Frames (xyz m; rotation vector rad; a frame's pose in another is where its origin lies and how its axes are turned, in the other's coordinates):
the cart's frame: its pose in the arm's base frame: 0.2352 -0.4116 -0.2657 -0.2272 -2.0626 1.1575
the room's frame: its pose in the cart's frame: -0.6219 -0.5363 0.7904 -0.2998 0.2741 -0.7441
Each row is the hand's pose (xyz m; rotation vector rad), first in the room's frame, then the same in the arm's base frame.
Working: the room's frame: its pose in the arm's base frame: 0.2395 -1.5421 -0.4112 0.2214 -1.8147 0.3438

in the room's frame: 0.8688 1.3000 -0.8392 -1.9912 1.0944 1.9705
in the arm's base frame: 0.3439 -0.0084 0.4754 -2.5435 0.0117 -0.2169
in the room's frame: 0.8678 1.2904 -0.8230 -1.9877 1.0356 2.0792
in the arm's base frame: 0.3326 -0.0230 0.4717 -2.6280 0.0224 -0.1723
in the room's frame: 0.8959 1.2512 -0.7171 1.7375 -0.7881 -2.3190
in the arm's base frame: 0.2419 -0.0956 0.4778 -2.9278 0.1522 0.0702
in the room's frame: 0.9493 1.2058 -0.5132 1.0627 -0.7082 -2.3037
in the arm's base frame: 0.0576 -0.2072 0.4853 2.9451 -0.6556 -0.5787
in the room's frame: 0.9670 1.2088 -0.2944 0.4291 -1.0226 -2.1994
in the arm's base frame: -0.1465 -0.2796 0.4492 2.6563 -1.2224 -1.1388
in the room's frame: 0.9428 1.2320 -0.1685 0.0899 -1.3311 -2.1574
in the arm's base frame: -0.2618 -0.3021 0.3928 -2.2446 1.3326 1.3699
